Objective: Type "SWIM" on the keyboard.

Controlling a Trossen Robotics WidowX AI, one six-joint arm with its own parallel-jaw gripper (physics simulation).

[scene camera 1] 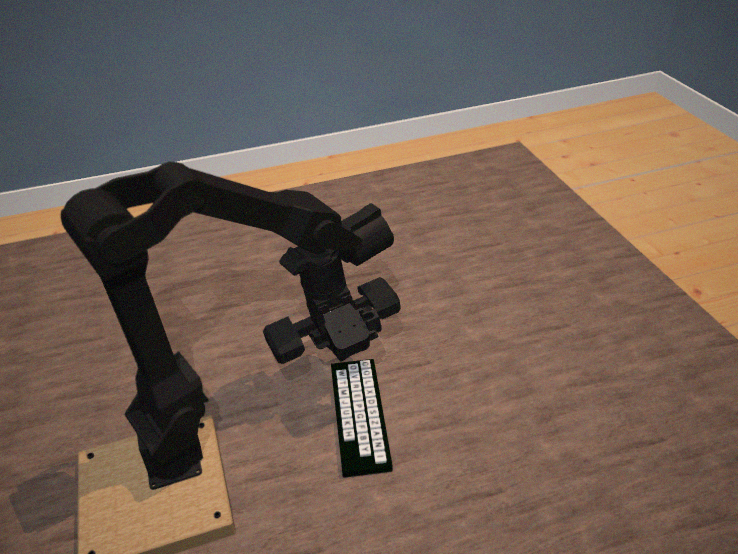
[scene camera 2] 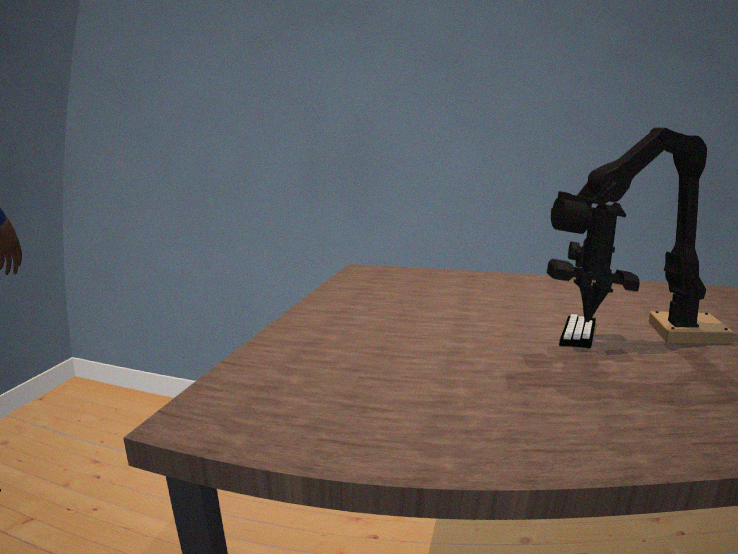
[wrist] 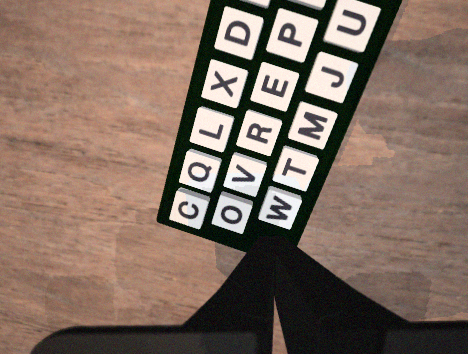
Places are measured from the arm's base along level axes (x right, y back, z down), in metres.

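Pixels of known places: gripper, fingertip midpoint: [scene camera 1: 341,358] [scene camera 2: 586,321] [wrist: 270,248]; arm's base at its link origin: [scene camera 1: 173,462] [scene camera 2: 683,323].
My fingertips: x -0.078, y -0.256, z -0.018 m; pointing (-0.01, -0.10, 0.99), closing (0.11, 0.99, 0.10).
Observation:
Ahead of a thing's pixels: the offset from my fingertips to its top centre. Level surfaces: height alone.
The keyboard {dz +0.026, dx +0.076, dy +0.001 m} [scene camera 1: 357,466] [scene camera 2: 575,343] [wrist: 303,222] is a dark green board with three rows of white letter keys, lying on the table. The W key {dz +0.026, dx +0.003, dy +0.003 m} [scene camera 1: 340,374] [wrist: 279,209] is at the end of its row. The M key {dz +0.026, dx +0.040, dy +0.011 m} [scene camera 1: 343,392] [wrist: 313,126] is two keys along from it. The S key {dz +0.026, dx +0.089, dy -0.016 m} [scene camera 1: 373,412] and the I key {dz +0.026, dx +0.162, dy +0.001 m} [scene camera 1: 380,456] are in the outer row; their letters do not show in the wrist view. My gripper [scene camera 2: 588,319] [wrist: 270,248] is shut and empty, pointing down at the board's end beside the W key. Whether the tips touch the board is unclear.
The arm's light wooden base [scene camera 1: 157,517] [scene camera 2: 694,336] stands on the brown table {dz +0.044 m} [scene camera 1: 536,381] [scene camera 2: 357,387], to one side of the keyboard. A person's hand [scene camera 2: 8,247] shows at the left edge of scene camera 2, away from the table.

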